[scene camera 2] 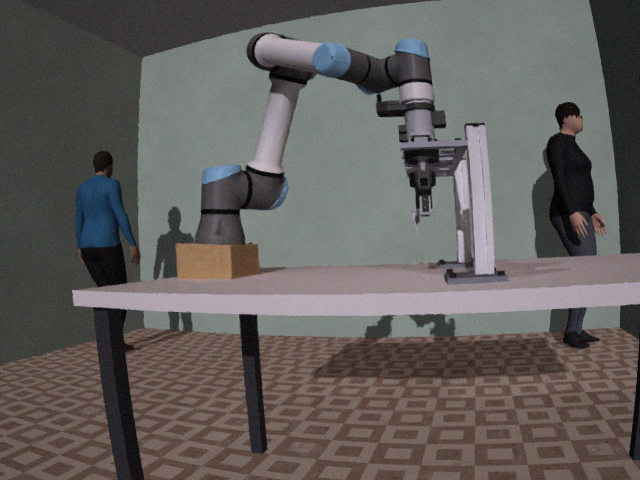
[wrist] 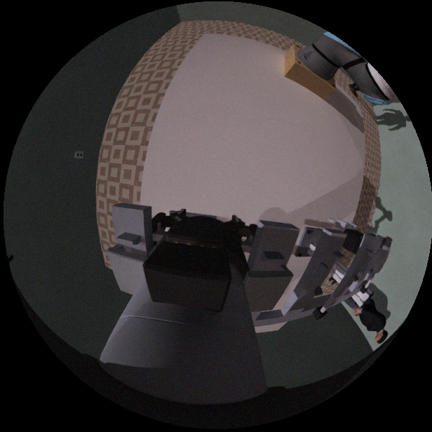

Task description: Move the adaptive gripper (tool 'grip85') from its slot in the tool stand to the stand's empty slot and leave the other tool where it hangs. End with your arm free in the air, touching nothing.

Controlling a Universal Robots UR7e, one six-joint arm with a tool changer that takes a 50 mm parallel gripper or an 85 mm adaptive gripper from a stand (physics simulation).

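Places are measured from the arm's base along level axes (x ahead, y left, z up), in centimetres.
Pixels of known places: arm's base, origin of its link: [scene camera 2: 219, 243].
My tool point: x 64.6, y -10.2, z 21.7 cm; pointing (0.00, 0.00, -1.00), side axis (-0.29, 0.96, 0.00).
Note:
Ahead of a thing's pixels: the offset from my tool point to its top centre. "*": to the spot under its first point. Level surfaces: height alone.
The adaptive gripper [scene camera 2: 424, 206] [wrist: 208, 217] is on the arm's wrist, with its fingers spread open and empty. In the scene view it hangs below the slotted top of the tool stand [scene camera 2: 481, 206] [wrist: 276, 240], with the coupling just above the plate. In the wrist view it sits between two grey plates of the nearest slot; whether it rests on them I cannot tell. The other tool {* dz -17.4, dx -11.7, dy +30.6 cm} [scene camera 2: 416, 219] [wrist: 353, 241] hangs farther along the stand, mostly hidden behind the adaptive gripper in the scene view. In the wrist view, a slot without a tool shows between them.
The stand's upright rises close beside the wrist, and its foot {* dz -30.3, dx +12.3, dy -8.9 cm} [scene camera 2: 476, 277] rests on the table {dz -31.4 cm} [scene camera 2: 336, 289] [wrist: 240, 125]. The arm's base stands on a wooden block [scene camera 2: 204, 260] [wrist: 305, 75]. One person in blue [scene camera 2: 100, 211] and one in black [scene camera 2: 571, 180] stand beyond the table.

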